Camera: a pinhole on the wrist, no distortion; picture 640 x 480 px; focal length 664.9 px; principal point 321.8 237.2 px. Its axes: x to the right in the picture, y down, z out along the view. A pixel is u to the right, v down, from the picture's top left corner.
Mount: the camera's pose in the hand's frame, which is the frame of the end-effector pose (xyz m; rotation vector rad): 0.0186 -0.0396 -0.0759 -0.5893 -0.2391 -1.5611
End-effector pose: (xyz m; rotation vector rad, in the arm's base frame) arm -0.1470 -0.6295 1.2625 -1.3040 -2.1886 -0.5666
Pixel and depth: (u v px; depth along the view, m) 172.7 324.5 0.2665
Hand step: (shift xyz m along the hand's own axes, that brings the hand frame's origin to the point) 0.1101 0.1404 0.1113
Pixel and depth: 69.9 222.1 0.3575
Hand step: 0.0864 0.2548 0.1586
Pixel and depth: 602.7 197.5 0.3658
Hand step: 0.0811 0.0094 0.3138
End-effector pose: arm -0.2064 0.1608 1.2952 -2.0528 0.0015 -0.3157
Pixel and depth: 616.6 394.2 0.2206
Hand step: 0.1200 -0.0201 0.1483
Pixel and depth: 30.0 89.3 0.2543
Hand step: 0.0170 0.1877 0.0934
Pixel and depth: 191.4 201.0 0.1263
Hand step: 0.0391 0.0448 0.0193
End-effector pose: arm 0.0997 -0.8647 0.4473 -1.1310 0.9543 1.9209
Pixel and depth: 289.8 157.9 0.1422
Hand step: 0.0332 0.0381 0.0437
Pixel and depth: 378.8 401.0 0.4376
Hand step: 0.2208 0.1341 0.2894
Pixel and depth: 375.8 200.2 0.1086
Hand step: 0.0368 0.0069 0.0211
